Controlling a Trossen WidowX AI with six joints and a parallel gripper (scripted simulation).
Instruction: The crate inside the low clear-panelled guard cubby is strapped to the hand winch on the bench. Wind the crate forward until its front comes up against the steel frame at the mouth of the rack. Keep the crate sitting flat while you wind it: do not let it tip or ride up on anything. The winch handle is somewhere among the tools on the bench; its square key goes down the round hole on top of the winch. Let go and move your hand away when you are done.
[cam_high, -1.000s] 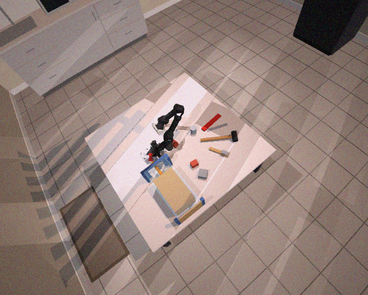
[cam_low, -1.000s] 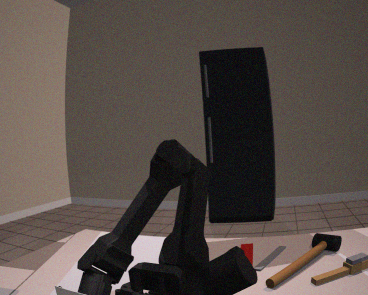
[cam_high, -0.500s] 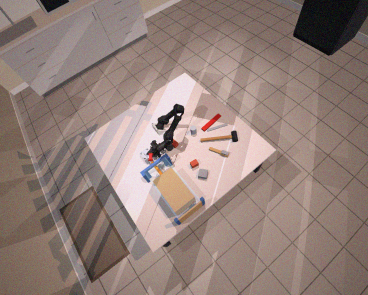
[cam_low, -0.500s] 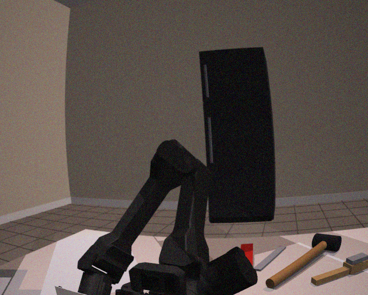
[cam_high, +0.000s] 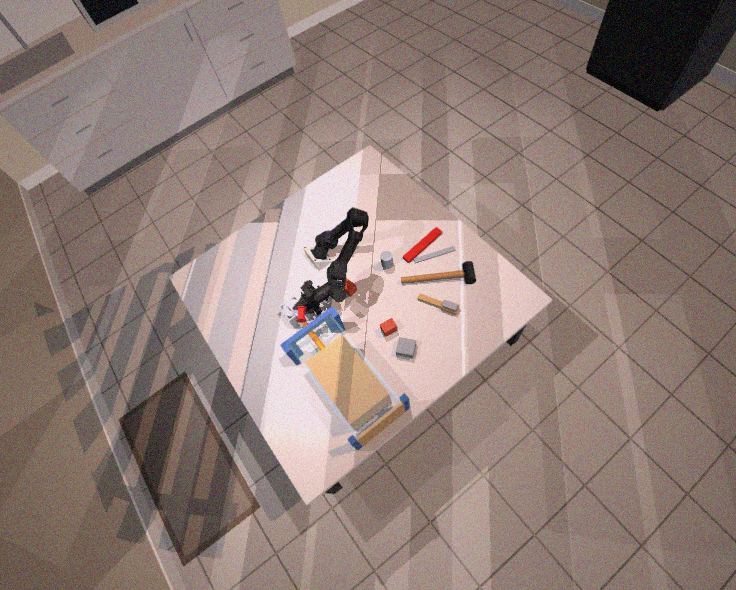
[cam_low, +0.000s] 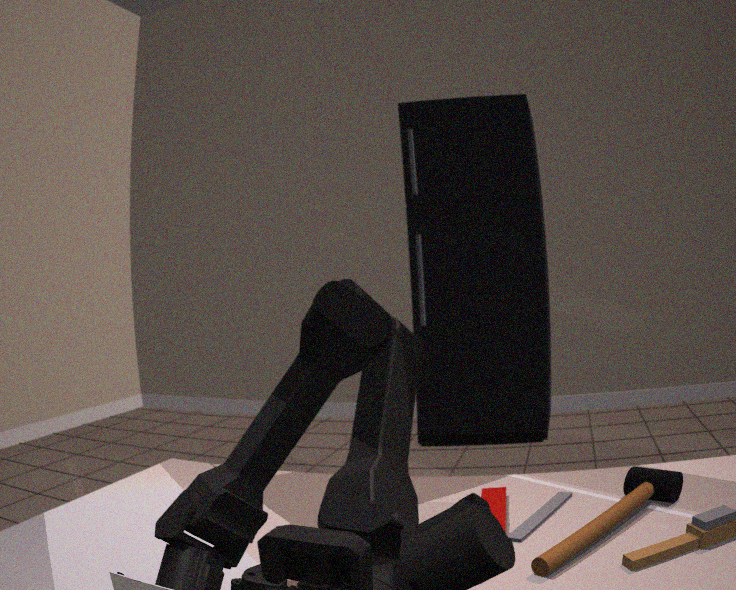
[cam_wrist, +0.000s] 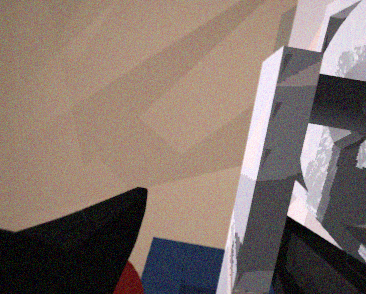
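Right now my gripper tip is 50 mm short of the red knob, 20 mm to the right of it and 20 mm below it. The rest, counted from my gripper tip: clear-panelled cubby 350 mm ahead, 60 mm to the left, 20 mm below; then winch handle 10 mm ahead, 10 mm to the left, 10 mm below; then grey hand winch 60 mm behind, 10 mm to the right, 100 mm below.
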